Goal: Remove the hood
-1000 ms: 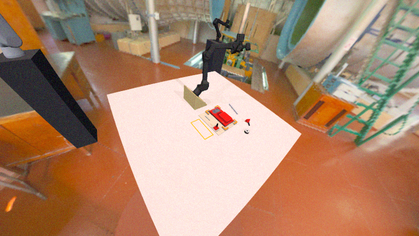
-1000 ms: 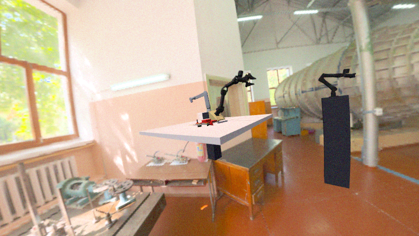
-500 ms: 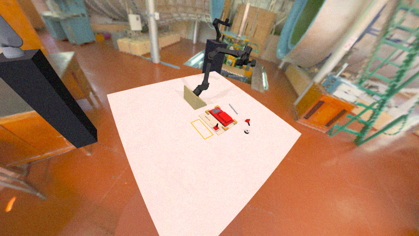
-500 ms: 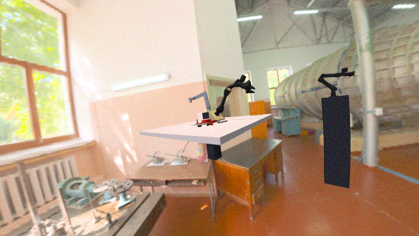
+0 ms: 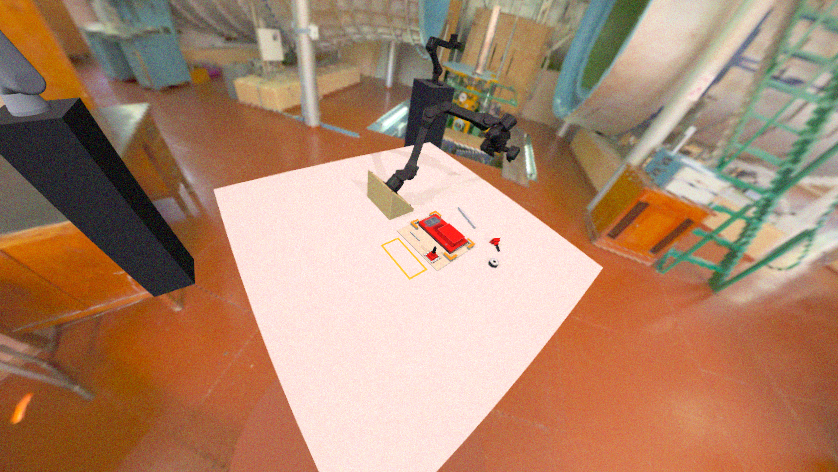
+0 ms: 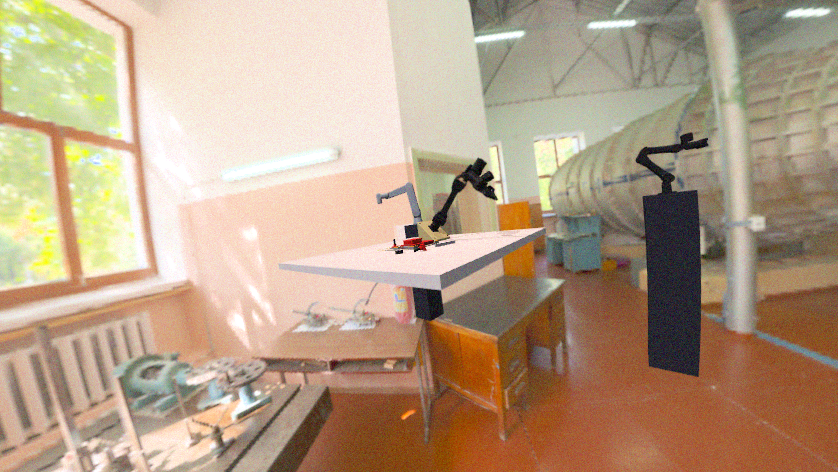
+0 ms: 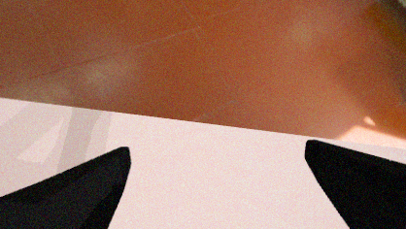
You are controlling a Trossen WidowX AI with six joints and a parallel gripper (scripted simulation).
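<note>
My gripper tip is 190 mm short of the red hood, 450 mm to the left of it and 180 mm above it. Round my gripper tip: thin grey rod (110 mm ahead, 270 mm to the right, 210 mm below); white wheel (380 mm ahead, 350 mm to the right, 210 mm below).
</note>
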